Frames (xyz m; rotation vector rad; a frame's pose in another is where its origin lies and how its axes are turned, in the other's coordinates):
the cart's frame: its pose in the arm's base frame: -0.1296 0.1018 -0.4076 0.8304 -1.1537 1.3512
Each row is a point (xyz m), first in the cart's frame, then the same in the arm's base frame.
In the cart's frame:
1: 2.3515 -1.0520 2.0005
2: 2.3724 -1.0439 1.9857
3: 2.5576 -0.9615 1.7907
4: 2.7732 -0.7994 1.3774
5: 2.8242 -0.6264 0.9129
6: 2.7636 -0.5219 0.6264
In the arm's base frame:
1: 0.3069 -1.2135 2.5450
2: 0.2983 -1.1925 2.5593
3: 0.2203 -0.9447 2.6673
4: 0.0910 -0.4727 2.7306
5: -0.0199 0.0009 2.6222
6: -0.0738 0.2658 2.4686

